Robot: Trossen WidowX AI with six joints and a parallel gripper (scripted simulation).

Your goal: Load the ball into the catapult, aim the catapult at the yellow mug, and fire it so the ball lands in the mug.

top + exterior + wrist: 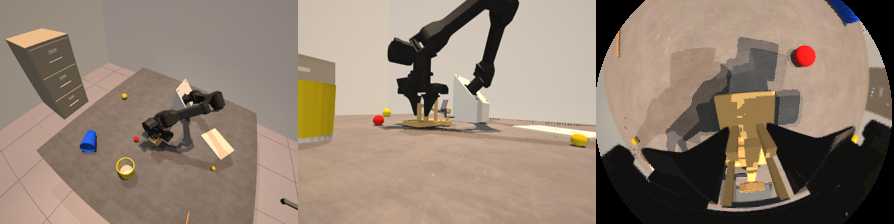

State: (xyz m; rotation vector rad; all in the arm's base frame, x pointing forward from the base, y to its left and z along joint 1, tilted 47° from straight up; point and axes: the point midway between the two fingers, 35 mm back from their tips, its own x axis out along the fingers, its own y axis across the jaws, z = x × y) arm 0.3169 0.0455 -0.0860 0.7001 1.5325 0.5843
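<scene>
Now: the red ball 10 cm to the right of my gripper tip, 9 cm ahead of it and 2 cm below it. Round my gripper tip: yellow mug 28 cm ahead, 2 cm to the right; then small yellow ball 40 cm to the left, 2 cm below, 2 cm behind; then wooden catapult 7 cm behind, 3 cm to the left, 2 cm above.
</scene>
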